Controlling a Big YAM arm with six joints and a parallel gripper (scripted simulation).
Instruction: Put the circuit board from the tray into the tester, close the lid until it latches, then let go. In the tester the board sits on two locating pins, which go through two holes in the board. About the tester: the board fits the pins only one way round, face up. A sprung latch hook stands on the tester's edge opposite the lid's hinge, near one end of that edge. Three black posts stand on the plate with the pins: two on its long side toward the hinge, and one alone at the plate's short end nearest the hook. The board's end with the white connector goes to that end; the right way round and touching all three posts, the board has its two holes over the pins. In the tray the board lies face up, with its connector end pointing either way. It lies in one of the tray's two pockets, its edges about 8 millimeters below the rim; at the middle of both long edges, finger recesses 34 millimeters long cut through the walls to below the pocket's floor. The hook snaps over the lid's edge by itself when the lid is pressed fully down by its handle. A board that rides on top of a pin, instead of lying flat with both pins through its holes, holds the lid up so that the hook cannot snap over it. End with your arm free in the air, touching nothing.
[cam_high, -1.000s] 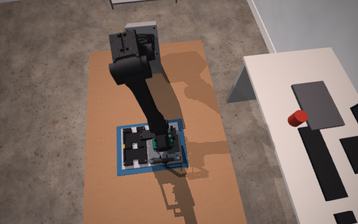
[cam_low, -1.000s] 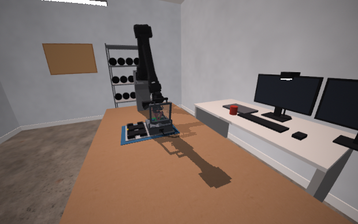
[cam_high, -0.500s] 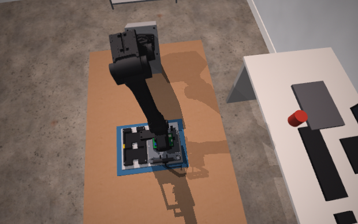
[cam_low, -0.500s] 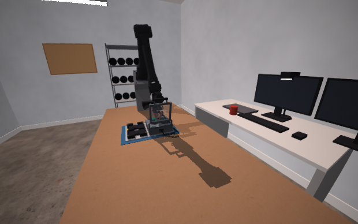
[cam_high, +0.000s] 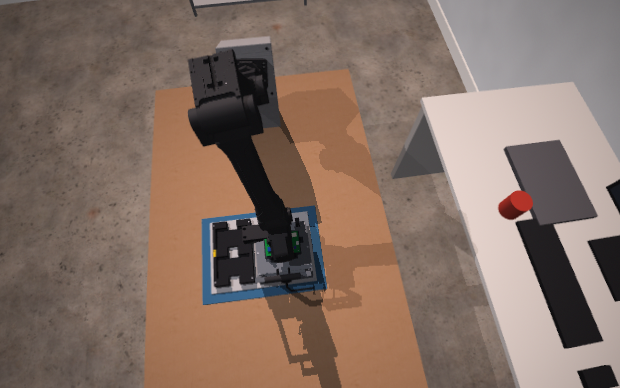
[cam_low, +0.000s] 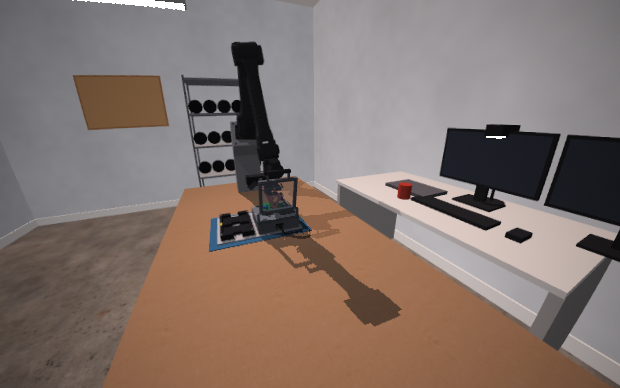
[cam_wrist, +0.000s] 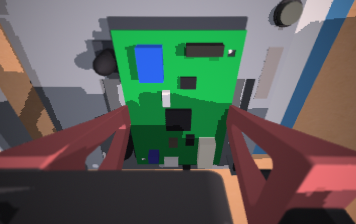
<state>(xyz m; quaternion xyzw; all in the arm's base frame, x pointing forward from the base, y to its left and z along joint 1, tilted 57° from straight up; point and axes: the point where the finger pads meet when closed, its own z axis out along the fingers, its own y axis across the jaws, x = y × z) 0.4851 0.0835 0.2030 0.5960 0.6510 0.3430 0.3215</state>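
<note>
Now: hand right at the green circuit board. Round my hand: clear lid: 12 cm ahead, 2 cm to the left, 10 cm above.
</note>
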